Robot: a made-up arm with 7 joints. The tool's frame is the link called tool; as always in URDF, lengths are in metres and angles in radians.
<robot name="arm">
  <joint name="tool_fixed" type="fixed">
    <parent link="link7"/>
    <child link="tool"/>
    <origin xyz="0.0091 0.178 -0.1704" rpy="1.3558 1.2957 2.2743"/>
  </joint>
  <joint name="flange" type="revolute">
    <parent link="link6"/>
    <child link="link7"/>
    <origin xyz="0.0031 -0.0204 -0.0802"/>
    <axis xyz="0 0 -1"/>
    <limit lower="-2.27" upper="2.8"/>
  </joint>
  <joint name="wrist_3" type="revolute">
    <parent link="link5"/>
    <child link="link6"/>
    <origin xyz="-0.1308 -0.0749 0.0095"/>
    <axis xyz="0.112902 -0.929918 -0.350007"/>
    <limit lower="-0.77" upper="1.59"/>
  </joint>
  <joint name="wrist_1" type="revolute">
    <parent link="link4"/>
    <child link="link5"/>
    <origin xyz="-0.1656 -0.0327 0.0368"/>
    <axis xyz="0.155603 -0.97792 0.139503"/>
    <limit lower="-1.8" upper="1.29"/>
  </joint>
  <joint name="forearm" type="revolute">
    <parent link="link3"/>
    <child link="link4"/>
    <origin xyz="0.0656 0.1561 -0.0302"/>
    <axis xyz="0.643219 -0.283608 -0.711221"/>
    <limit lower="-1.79" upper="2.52"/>
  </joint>
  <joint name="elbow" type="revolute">
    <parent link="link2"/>
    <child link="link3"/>
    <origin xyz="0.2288 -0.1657 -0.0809"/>
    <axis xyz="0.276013 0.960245 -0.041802"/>
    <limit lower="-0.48" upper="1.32"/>
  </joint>
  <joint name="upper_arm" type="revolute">
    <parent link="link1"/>
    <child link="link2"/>
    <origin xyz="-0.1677 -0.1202 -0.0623"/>
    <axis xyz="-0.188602 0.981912 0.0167"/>
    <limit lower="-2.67" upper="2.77"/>
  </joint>
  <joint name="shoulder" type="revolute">
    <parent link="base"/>
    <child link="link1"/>
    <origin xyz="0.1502 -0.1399 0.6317"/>
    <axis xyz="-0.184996 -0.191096 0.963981"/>
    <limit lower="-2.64" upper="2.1"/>
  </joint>
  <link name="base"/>
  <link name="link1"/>
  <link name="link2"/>
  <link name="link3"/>
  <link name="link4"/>
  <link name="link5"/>
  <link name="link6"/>
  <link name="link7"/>
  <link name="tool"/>
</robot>
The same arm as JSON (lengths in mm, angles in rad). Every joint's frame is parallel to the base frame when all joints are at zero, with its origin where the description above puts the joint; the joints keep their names.
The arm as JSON. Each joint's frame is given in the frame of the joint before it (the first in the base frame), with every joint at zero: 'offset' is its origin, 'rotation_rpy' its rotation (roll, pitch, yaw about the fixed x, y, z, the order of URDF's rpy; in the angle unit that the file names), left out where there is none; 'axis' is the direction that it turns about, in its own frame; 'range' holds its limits. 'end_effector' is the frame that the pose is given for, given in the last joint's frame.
{
  "length_unit": "mm",
  "angle_unit": "rad",
  "chain": [
    {
      "id": "shoulder",
      "offset": [
        150.2,
        -139.9,
        631.7
      ],
      "axis": [
        -0.184996,
        -0.191096,
        0.963981
      ],
      "range": [
        -2.64,
        2.1
      ]
    },
    {
      "id": "upper_arm",
      "offset": [
        -167.7,
        -120.2,
        -62.3
      ],
      "axis": [
        -0.188602,
        0.981912,
        0.0167
      ],
      "range": [
        -2.67,
        2.77
      ]
    },
    {
      "id": "elbow",
      "offset": [
        228.8,
        -165.7,
        -80.9
      ],
      "axis": [
        0.276013,
        0.960245,
        -0.041802
      ],
      "range": [
        -0.48,
        1.32
      ]
    },
    {
      "id": "forearm",
      "offset": [
        65.6,
        156.1,
        -30.2
      ],
      "axis": [
        0.643219,
        -0.283608,
        -0.711221
      ],
      "range": [
        -1.79,
        2.52
      ]
    },
    {
      "id": "wrist_1",
      "offset": [
        -165.6,
        -32.7,
        36.8
      ],
      "axis": [
        0.155603,
        -0.97792,
        0.139503
      ],
      "range": [
        -1.8,
        1.29
      ]
    },
    {
      "id": "wrist_3",
      "offset": [
        -130.8,
        -74.9,
        9.5
      ],
      "axis": [
        0.112902,
        -0.929918,
        -0.350007
      ],
      "range": [
        -0.77,
        1.59
      ]
    },
    {
      "id": "flange",
      "offset": [
        3.1,
        -20.4,
        -80.2
      ],
      "axis": "-z",
      "range": [
        -2.27,
        2.8
      ]
    }
  ],
  "end_effector": {
    "offset": [
      9.1,
      178.0,
      -170.4
    ],
    "rotation_rpy": [
      1.3558,
      1.2957,
      2.2743
    ]
  }
}

